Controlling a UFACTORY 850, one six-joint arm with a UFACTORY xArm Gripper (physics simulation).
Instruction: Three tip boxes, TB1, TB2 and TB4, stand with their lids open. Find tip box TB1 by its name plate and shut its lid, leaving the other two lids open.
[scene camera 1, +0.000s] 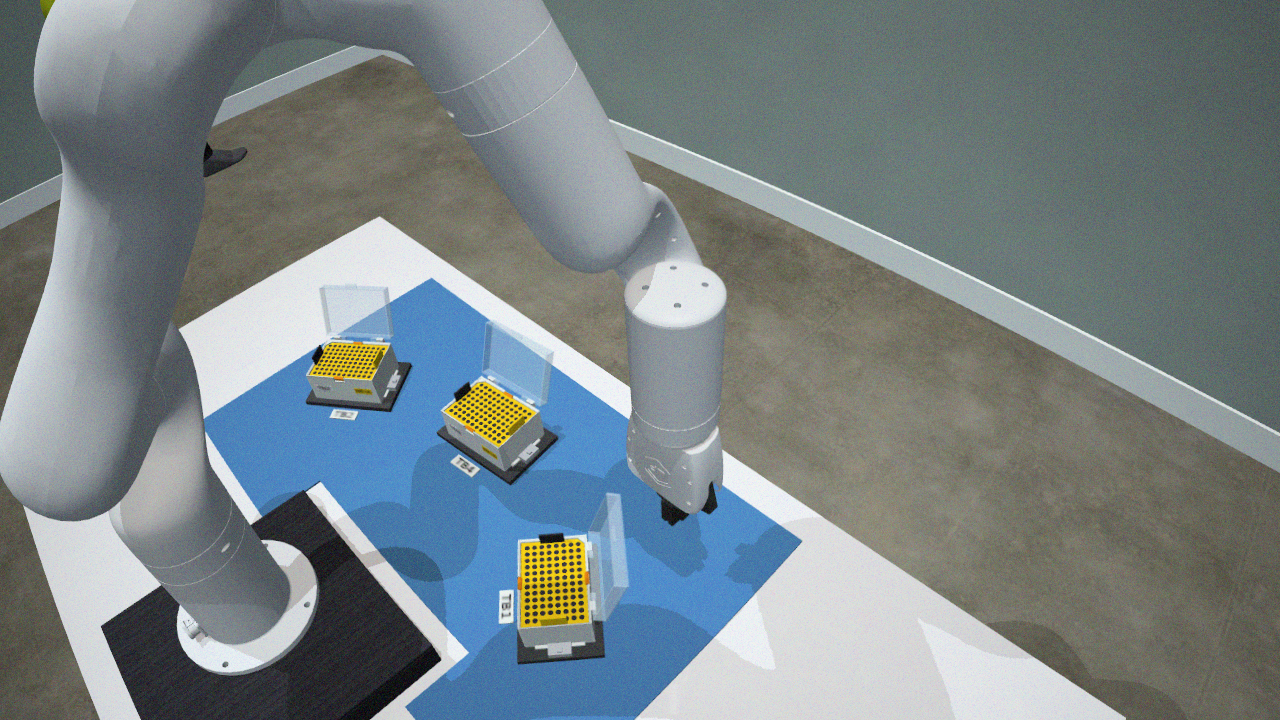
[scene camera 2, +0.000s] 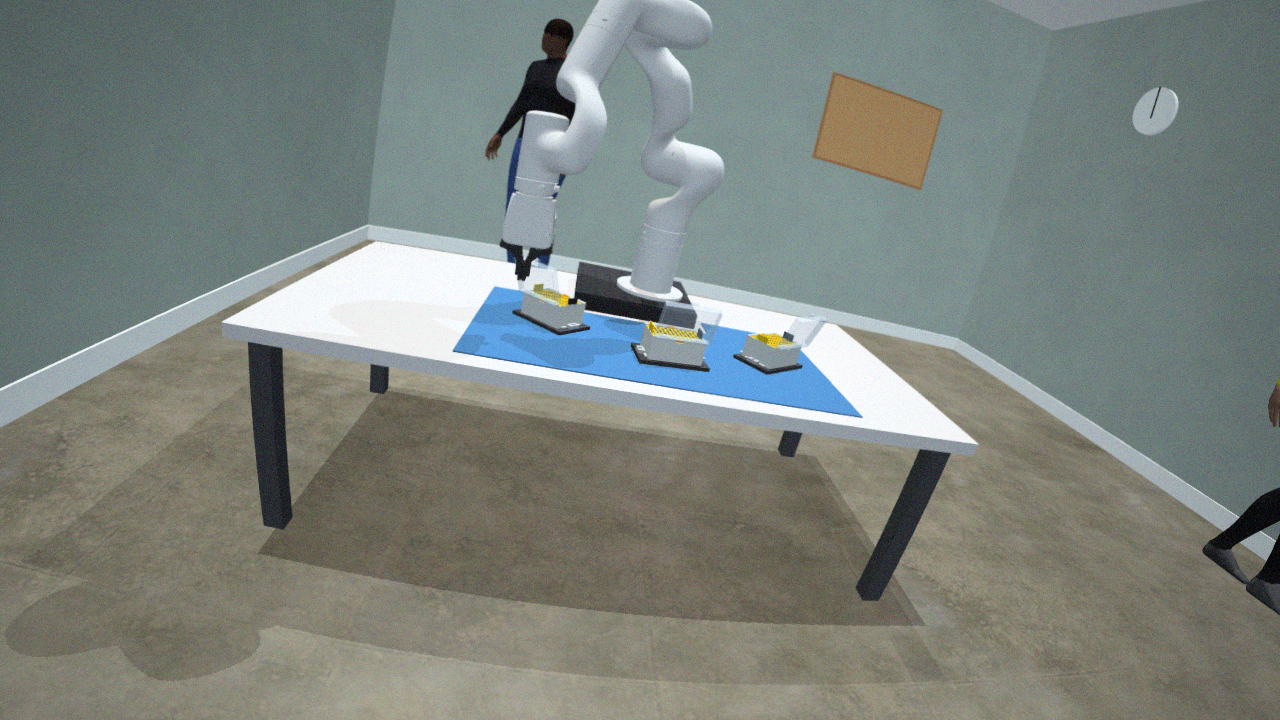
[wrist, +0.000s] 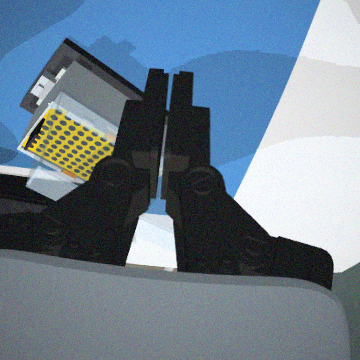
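Tip box TB1 (scene camera 1: 554, 586) (scene camera 2: 553, 311) (wrist: 70, 142) has its name plate (scene camera 1: 505, 606) on the side towards the robot base. Its clear lid (scene camera 1: 610, 559) (scene camera 2: 544, 277) stands open and upright along the opposite side. Tip box TB4 (scene camera 1: 492, 425) (scene camera 2: 673, 347) has its lid (scene camera 1: 518, 360) open. Tip box TB2 (scene camera 1: 350, 371) (scene camera 2: 771, 351) has its lid (scene camera 1: 356, 311) open. My gripper (scene camera 1: 689, 513) (scene camera 2: 522, 273) (wrist: 168, 97) is shut and empty, pointing down. It is above the mat beyond TB1's lid, on the side away from the base. In the wrist view my fingers hide part of TB1.
The boxes stand on a blue mat (scene camera 1: 268, 438) (scene camera 2: 805, 394) (wrist: 240, 95) on a white table (scene camera 1: 895, 617) (scene camera 2: 295, 304). The dark robot base plate (scene camera 1: 358, 626) (scene camera 2: 599, 288) lies on the side of TB1 that carries the name plate. A person (scene camera 2: 546, 85) stands behind the table.
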